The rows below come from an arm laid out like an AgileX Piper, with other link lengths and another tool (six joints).
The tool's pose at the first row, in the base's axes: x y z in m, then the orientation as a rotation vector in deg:
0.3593 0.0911 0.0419 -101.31 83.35 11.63
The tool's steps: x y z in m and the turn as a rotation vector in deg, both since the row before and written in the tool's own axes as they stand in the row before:
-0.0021 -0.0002 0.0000 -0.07 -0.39 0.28
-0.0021 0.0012 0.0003 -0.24 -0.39 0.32
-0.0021 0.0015 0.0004 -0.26 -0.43 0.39
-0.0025 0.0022 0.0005 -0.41 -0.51 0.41
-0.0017 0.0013 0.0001 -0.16 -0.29 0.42
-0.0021 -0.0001 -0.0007 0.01 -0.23 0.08
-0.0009 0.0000 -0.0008 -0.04 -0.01 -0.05
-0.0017 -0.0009 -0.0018 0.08 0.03 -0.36
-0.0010 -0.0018 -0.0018 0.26 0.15 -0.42
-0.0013 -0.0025 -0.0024 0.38 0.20 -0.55
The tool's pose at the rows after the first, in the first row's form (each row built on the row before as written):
0.3588 0.0927 0.0432 -101.04 83.34 12.16
0.3572 0.0945 0.0437 -100.88 83.38 12.84
0.3554 0.0963 0.0440 -100.67 83.46 13.61
0.3528 0.0985 0.0442 -100.53 83.52 14.57
0.3512 0.0998 0.0446 -100.26 83.71 15.16
0.3504 0.1008 0.0464 -100.11 83.62 15.39
0.3499 0.1009 0.0475 -100.17 83.57 15.40
0.3496 0.1009 0.0501 -100.36 83.26 15.12
0.3503 0.1004 0.0527 -100.49 82.96 14.57
0.3513 0.0997 0.0562 -100.63 82.56 13.82

